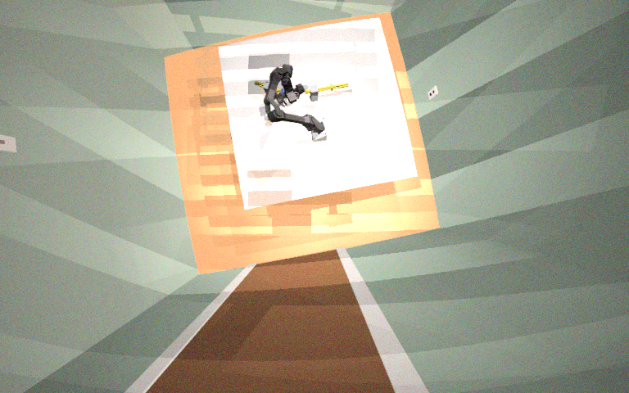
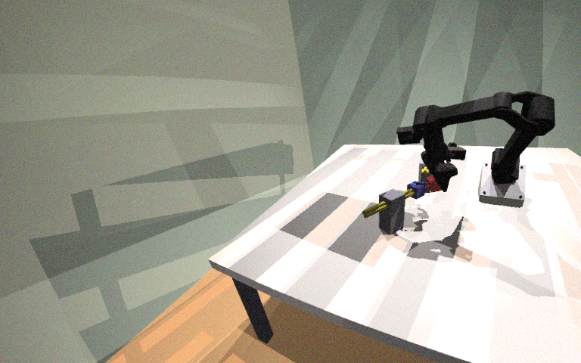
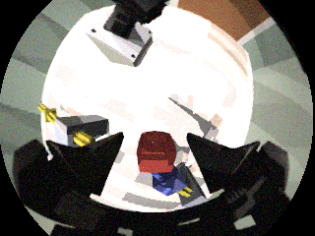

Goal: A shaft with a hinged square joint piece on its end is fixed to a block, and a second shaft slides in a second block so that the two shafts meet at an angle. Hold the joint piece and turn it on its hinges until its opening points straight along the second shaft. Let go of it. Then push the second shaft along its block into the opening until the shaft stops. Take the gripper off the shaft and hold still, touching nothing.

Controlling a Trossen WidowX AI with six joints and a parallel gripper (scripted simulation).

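My gripper tip is now 2 cm short of the red joint piece, 1 cm to the right of it and 1 cm below it.
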